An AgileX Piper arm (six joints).
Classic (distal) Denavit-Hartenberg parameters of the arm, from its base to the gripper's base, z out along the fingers. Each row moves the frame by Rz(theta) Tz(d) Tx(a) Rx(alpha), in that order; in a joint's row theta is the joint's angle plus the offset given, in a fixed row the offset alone. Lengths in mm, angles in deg.
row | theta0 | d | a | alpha
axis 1 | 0.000 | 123.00 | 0.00 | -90.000
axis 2 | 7.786 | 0.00 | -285.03 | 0.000
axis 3 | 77.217 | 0.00 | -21.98 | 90.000
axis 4 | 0.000 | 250.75 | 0.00 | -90.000
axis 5 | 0.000 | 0.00 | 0.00 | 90.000
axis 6 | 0.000 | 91.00 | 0.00 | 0.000
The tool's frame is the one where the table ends.
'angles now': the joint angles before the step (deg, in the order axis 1, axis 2, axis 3, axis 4, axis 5, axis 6). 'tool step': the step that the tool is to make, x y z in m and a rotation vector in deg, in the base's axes. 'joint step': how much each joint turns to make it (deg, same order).
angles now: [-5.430, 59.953, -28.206, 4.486, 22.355, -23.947]
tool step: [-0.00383, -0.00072, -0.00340, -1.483, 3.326, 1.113]
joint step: [0.000, 0.064, 0.000, -2.101, 3.112, -0.001]
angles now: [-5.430, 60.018, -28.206, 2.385, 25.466, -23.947]
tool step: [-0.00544, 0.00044, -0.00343, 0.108, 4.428, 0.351]
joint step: [0.001, 0.000, -0.160, -0.437, 4.582, 0.001]
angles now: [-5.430, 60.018, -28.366, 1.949, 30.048, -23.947]
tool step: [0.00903, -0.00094, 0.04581, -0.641, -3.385, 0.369]
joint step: [-0.002, -1.927, -9.100, -0.429, 7.599, -0.003]
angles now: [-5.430, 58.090, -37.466, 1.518, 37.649, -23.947]
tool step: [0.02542, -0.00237, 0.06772, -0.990, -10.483, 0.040]
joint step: [-0.002, 1.944, -14.011, 0.001, 1.538, -0.002]
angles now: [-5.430, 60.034, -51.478, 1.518, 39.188, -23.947]
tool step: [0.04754, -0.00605, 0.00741, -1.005, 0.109, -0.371]
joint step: [-0.001, 10.075, -8.409, -1.516, -1.657, 0.685]
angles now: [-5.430, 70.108, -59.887, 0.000, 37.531, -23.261]
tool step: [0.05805, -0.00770, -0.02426, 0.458, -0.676, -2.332]
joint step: [0.001, 12.143, -4.992, -2.758, -7.729, 4.352]
